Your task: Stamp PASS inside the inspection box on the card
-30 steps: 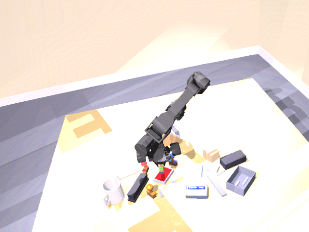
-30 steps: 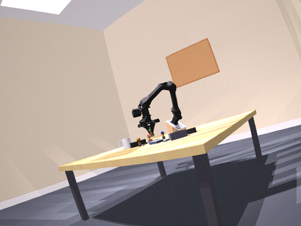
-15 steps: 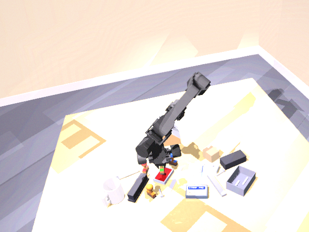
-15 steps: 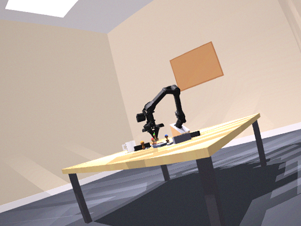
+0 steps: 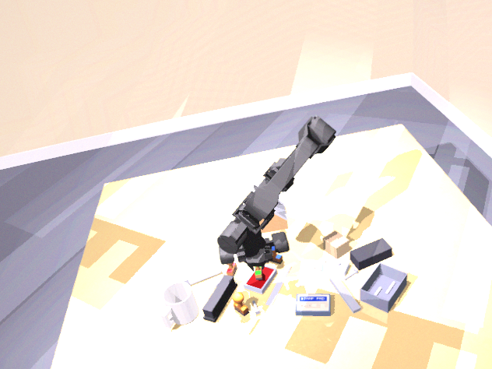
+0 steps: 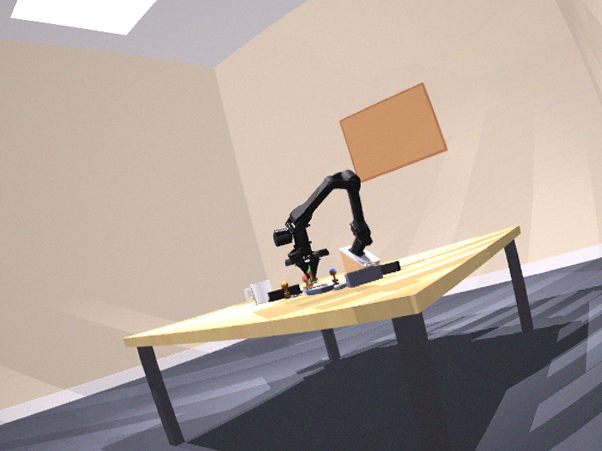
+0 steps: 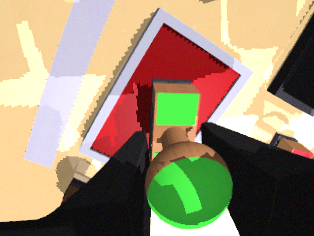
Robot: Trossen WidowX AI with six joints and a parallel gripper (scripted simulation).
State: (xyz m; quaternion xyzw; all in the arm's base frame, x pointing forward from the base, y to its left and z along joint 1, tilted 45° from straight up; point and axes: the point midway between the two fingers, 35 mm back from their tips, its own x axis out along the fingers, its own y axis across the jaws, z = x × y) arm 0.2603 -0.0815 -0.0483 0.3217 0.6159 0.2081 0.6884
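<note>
Now: the red ink pad 40 mm below my gripper tip. Also, from my gripper tip: blue-knobbed stamp (60 mm behind, 60 mm to the left, 30 mm below); green-knobbed stamp (right at my gripper tip); red-knobbed stamp (70 mm behind, 70 mm to the right, 30 mm below).
</note>
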